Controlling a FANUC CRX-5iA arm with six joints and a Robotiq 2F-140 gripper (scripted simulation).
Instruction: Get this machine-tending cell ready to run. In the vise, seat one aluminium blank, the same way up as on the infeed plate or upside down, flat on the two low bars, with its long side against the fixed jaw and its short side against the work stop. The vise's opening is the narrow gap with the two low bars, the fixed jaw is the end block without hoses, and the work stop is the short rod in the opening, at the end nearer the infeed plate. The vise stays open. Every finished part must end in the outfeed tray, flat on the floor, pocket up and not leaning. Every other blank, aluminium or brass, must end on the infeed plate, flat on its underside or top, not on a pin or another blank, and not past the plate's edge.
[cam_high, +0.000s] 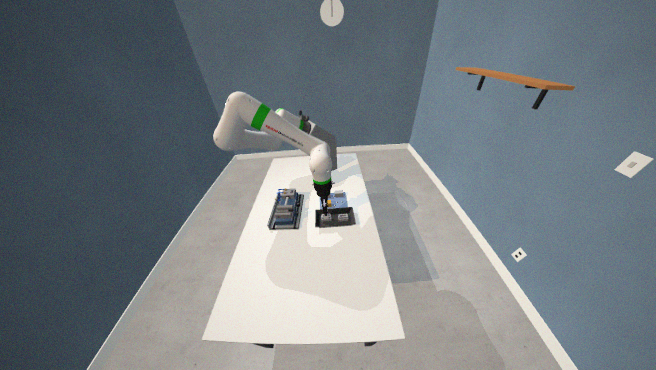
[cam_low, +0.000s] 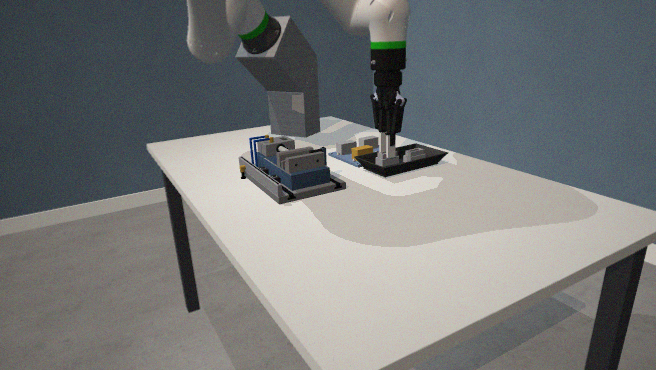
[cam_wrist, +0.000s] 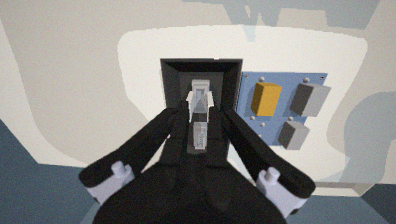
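Right now the aluminium blank is 220 mm behind my hand and 60 mm below it. Also, from my hand: brass blank: 130 mm behind, 60 mm below, 10 mm to the left.
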